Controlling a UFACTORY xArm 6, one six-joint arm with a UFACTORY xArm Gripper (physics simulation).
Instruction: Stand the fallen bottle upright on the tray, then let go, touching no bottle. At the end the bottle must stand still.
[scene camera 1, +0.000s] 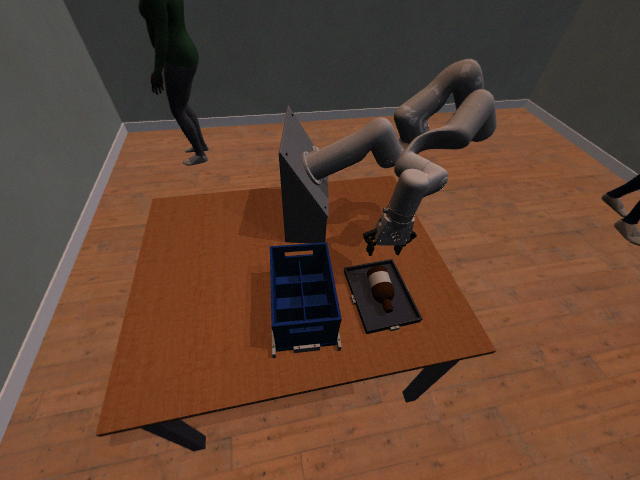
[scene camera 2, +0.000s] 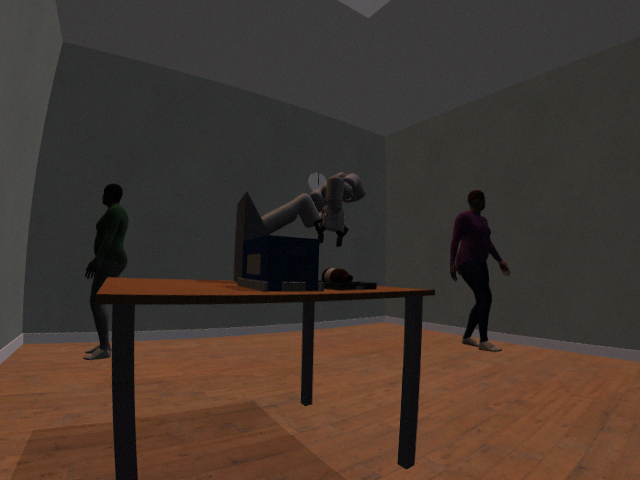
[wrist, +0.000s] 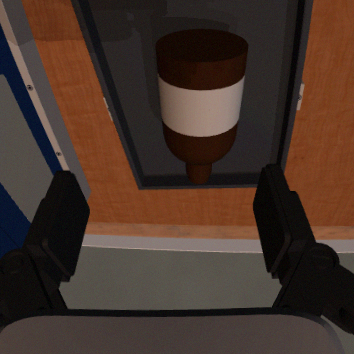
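Pixels of known places: gripper, fingertip midpoint: (scene camera 1: 382, 252) (scene camera 2: 329, 244) (wrist: 168, 187); arm's base, origin of the base link: (scene camera 1: 311, 168) (scene camera 2: 259, 228).
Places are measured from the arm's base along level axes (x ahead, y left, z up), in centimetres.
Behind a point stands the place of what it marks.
A brown bottle (scene camera 1: 381, 285) @(x 40.2, y 19.3, z -18.8 cm) (scene camera 2: 337, 275) @(x 43.2, y 17.6, z -21.3 cm) (wrist: 200, 110) @(x 36.4, y 20.5, z -18.5 cm) with a white label lies on its side on the dark tray (scene camera 1: 357, 313) @(x 45.2, y 11.4, z -26.3 cm) (scene camera 2: 368, 285) @(x 51.5, y 26.6, z -24.9 cm) (wrist: 120, 140) @(x 44.3, y 11.3, z -23.9 cm). In scene camera 1 its neck points toward the table's front edge and its base faces the robot's side. My gripper (scene camera 1: 384, 251) @(x 34.2, y 19.3, z -8.6 cm) (scene camera 2: 330, 243) @(x 34.2, y 19.3, z -8.6 cm) (wrist: 168, 187) @(x 34.2, y 19.3, z -8.6 cm) is open and empty. It hangs above and behind the bottle's base end, apart from bottle and tray. In the wrist view the bottle shows beyond the fingers, with its neck pointing toward the space between them.
A blue divided crate (scene camera 1: 305, 322) @(x 55.1, y -7.6, z -9.0 cm) (scene camera 2: 281, 262) @(x 55.2, y -11.5, z -17.3 cm) stands left of the tray in scene camera 1, with pale blocks at its front. The grey robot mount (scene camera 1: 305, 217) @(x 12.9, y -3.3, z -11.9 cm) stands behind the crate on the wooden table (scene camera 1: 206, 310) @(x 38.8, y -38.9, z -26.5 cm). People stand on the floor away from the table.
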